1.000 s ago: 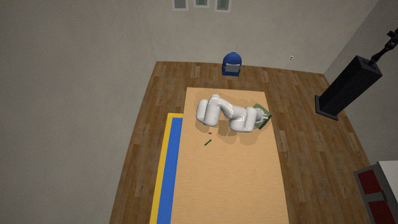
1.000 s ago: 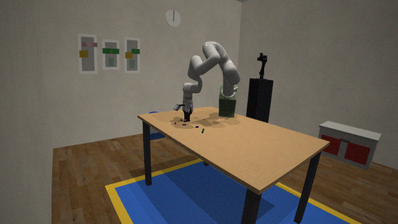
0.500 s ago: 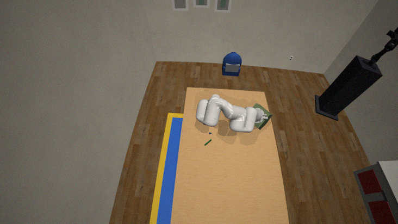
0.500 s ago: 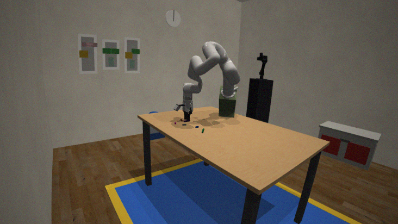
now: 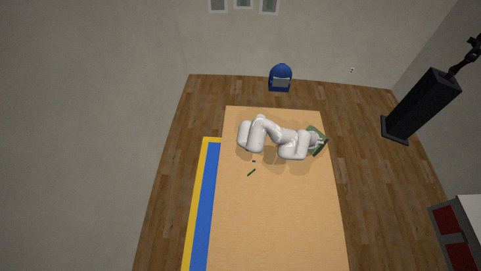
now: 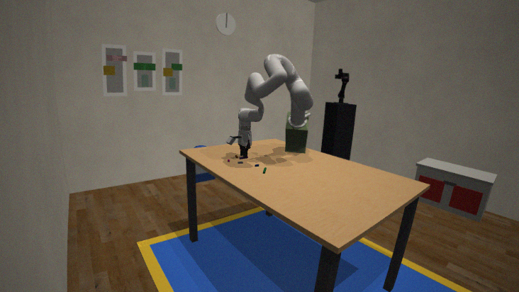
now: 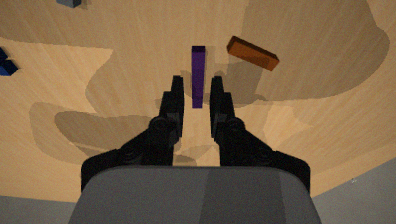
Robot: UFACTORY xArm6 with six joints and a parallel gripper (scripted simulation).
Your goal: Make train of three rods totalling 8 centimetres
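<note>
My gripper is now 30 mm above the purple rod. The rest, counted from my hand: magenta rod 110 mm ahead, 50 mm to the left, 30 mm below; then orange rod 40 mm ahead, 30 mm to the right, 30 mm below; then grey rod 50 mm ahead, 100 mm to the left, 30 mm below.
</note>
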